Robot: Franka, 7 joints.
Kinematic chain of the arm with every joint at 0, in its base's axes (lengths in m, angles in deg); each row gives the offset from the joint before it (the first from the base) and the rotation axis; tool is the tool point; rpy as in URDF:
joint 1: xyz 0 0 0.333 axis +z
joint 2: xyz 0 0 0 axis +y
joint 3: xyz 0 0 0.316 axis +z
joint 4: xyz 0.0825 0 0 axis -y
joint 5: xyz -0.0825 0 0.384 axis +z
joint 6: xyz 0 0 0 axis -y
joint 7: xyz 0.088 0 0 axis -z
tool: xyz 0 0 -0.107 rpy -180 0 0
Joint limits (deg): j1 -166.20..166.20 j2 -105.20..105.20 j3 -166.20..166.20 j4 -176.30..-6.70 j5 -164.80..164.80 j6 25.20..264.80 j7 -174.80..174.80
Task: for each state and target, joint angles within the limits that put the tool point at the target. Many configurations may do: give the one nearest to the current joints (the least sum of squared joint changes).
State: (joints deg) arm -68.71 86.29 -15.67 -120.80 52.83 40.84 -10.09
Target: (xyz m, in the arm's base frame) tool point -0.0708 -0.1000 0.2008
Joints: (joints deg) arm -70.30 63.05 -48.63 -157.71 21.57 25.20 -10.09
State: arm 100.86 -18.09 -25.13 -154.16 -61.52 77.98 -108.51
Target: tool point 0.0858 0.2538 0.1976
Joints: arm 108.27 2.43 -16.87 -161.99 -59.45 91.33 -108.51
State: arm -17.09 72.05 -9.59 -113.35 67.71 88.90 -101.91
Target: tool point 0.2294 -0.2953 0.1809
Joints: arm -32.54 27.96 -33.74 -133.41 53.50 64.67 -101.91
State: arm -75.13 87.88 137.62 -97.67 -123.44 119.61 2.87
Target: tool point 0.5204 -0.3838 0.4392
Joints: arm -98.56 105.20 113.47 -108.85 -119.22 110.27 2.87
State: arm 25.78 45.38 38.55 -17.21 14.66 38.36 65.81
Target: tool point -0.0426 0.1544 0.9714
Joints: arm 36.44 -0.54 49.20 -6.70 23.06 26.75 65.81
